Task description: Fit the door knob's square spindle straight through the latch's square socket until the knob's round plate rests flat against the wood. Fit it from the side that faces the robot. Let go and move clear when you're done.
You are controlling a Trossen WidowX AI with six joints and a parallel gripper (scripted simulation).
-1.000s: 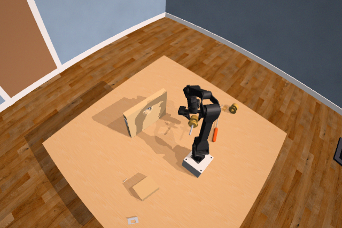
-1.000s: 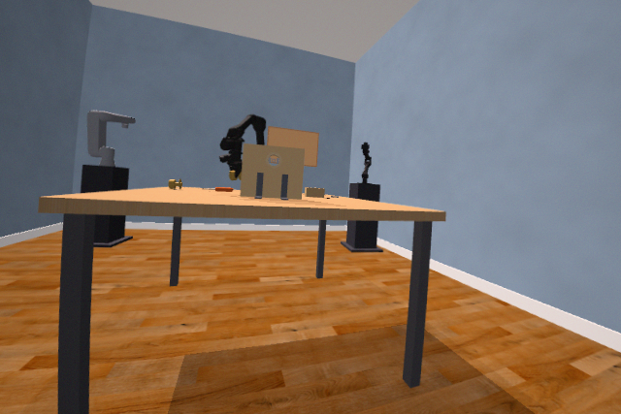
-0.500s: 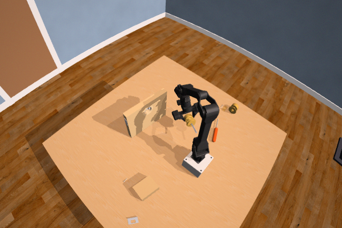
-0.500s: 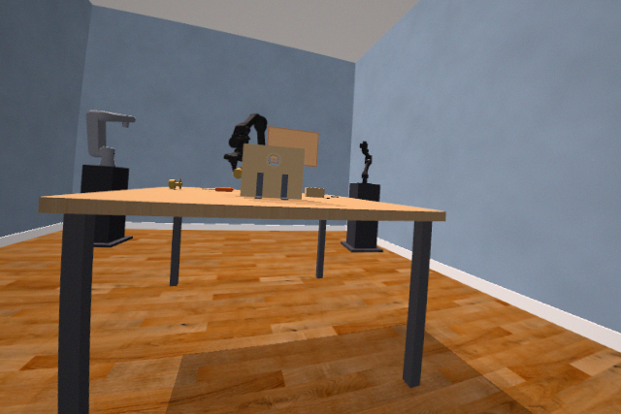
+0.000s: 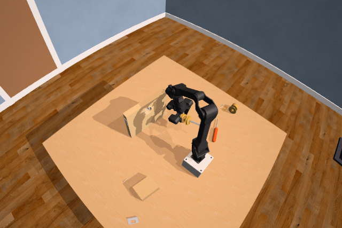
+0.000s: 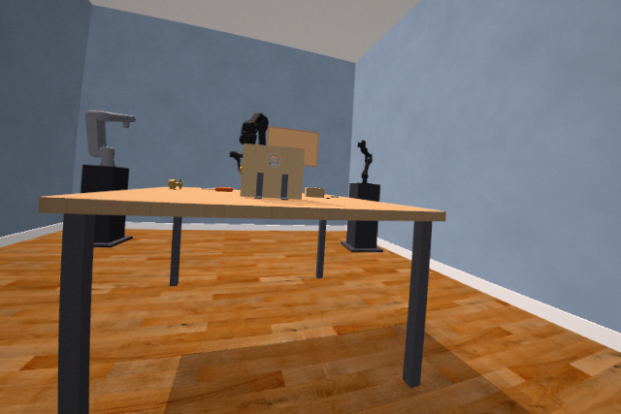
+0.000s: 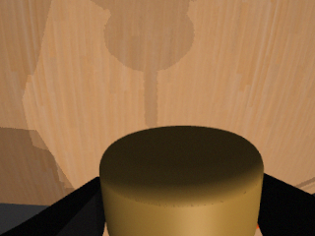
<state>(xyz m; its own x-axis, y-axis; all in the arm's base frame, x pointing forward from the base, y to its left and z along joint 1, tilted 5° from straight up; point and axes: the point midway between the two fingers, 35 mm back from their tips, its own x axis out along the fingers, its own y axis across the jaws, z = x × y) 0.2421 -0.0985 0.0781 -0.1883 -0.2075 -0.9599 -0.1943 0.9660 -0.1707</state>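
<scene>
Right now my hand is 17 cm short of the square socket, 15 cm to the right of it and 3 cm below it. The rest, counted from my hand: upright wooden slab (17 cm ahead, 15 cm to the left); then orange screwdriver (18 cm to the right, 18 cm behind, 15 cm below); then small wood block (44 cm to the left, 17 cm behind, 13 cm below).
</scene>
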